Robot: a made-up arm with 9 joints. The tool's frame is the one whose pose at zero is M. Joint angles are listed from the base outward.
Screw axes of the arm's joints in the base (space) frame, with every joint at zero. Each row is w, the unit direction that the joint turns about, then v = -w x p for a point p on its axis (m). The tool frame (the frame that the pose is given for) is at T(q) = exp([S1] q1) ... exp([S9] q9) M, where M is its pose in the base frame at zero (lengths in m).
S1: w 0 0 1 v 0 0 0
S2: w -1 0 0 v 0 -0.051 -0.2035
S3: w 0 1 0 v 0.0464 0 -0.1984
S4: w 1 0 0 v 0 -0.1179 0.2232
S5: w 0 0 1 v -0.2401 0.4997 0
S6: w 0 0 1 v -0.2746 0.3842 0
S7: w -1 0 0 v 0 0.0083 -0.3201
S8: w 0 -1 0 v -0.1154 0 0.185
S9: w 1 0 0 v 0 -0.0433 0.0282
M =
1 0 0 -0.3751
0 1 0 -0.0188
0 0 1 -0.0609
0 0 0 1
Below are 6 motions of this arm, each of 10 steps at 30 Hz.
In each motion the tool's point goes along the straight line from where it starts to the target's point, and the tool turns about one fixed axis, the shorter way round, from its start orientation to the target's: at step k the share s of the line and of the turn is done. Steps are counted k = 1, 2, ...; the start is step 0. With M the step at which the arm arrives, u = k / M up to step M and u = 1 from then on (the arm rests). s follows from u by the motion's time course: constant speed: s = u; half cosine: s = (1 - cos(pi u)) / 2; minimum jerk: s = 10 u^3 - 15 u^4 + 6 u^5.
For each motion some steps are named. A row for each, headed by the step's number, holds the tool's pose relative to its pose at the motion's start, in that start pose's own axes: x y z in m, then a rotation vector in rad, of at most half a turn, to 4 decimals.
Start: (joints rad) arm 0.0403 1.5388 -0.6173 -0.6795 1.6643 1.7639 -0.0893 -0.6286 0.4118
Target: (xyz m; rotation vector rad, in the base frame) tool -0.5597 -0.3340 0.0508 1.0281 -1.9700 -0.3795
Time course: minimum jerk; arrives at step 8
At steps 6, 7, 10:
6: -0.0016 0.0099 0.0417 -0.0586 0.0826 -0.1150
7: -0.0018 0.0108 0.0458 -0.0644 0.0906 -0.1262
10: -0.0018 0.0110 0.0465 -0.0654 0.0921 -0.1283

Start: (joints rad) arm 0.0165 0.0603 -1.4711 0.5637 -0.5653 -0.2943 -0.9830 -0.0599 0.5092
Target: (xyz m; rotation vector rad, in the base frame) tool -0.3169 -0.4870 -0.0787 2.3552 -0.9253 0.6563
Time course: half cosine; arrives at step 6
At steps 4, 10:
4: 0.0693 -0.0380 0.0252 0.0282 -0.0348 -0.1413
10: 0.0925 -0.0507 0.0336 0.0377 -0.0464 -0.1884

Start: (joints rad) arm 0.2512 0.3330 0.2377 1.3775 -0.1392 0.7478 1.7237 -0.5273 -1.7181
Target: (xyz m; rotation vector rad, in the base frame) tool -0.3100 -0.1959 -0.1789 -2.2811 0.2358 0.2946
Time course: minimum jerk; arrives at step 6
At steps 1, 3, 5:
1: -0.0004 -0.0018 0.0002 0.0042 0.0012 0.0101
3: -0.0054 -0.0259 0.0026 0.0588 0.0170 0.1420
5: -0.0104 -0.0499 0.0050 0.1134 0.0328 0.2739

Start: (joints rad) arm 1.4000 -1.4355 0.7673 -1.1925 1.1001 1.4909 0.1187 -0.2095 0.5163
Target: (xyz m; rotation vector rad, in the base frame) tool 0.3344 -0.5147 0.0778 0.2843 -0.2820 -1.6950
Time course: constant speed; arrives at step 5
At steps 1, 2, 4, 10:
1: 0.0071 -0.0024 0.0016 0.0278 0.0031 -0.0271
2: 0.0142 -0.0048 0.0033 0.0555 0.0061 -0.0542
4: 0.0284 -0.0096 0.0065 0.1110 0.0122 -0.1083
10: 0.0355 -0.0121 0.0082 0.1388 0.0153 -0.1354

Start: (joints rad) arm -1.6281 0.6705 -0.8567 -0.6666 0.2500 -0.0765 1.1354 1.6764 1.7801
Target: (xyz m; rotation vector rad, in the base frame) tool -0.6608 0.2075 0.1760 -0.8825 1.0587 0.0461
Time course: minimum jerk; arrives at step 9
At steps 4, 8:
4: -0.0394 0.0344 0.0238 -0.1051 0.0730 -0.1219
8: -0.0982 0.0857 0.0594 -0.2618 0.1820 -0.3036

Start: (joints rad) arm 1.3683 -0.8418 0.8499 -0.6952 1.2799 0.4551 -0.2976 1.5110 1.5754
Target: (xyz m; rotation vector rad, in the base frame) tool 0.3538 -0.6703 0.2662 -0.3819 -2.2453 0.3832
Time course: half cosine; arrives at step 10
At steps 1, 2, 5, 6, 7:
1: 0.0026 0.0046 -0.0019 0.0156 -0.0072 -0.0130
2: 0.0101 0.0181 -0.0074 0.0608 -0.0280 -0.0506
5: 0.0530 0.0946 -0.0385 0.3185 -0.1464 -0.2649
6: 0.0694 0.1238 -0.0504 0.4169 -0.1916 -0.3467
7: 0.0842 0.1502 -0.0612 0.5057 -0.2324 -0.4206

